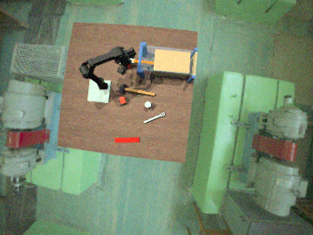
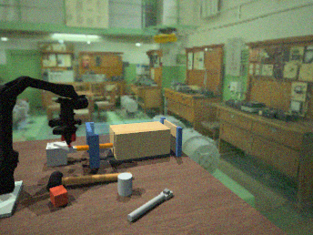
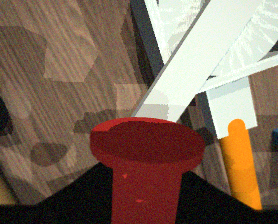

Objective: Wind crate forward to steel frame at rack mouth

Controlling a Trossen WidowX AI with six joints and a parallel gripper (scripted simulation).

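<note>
My gripper tip is 11 cm short of the blue steel frame, 6 cm to the right of it and 1 cm above it. Also, from my gripper tip: winch handle: 2 cm behind, 3 cm to the left, 1 cm below; then red knob: 2 cm above; then winch: 6 cm behind, 8 cm to the left, 8 cm below.
</note>
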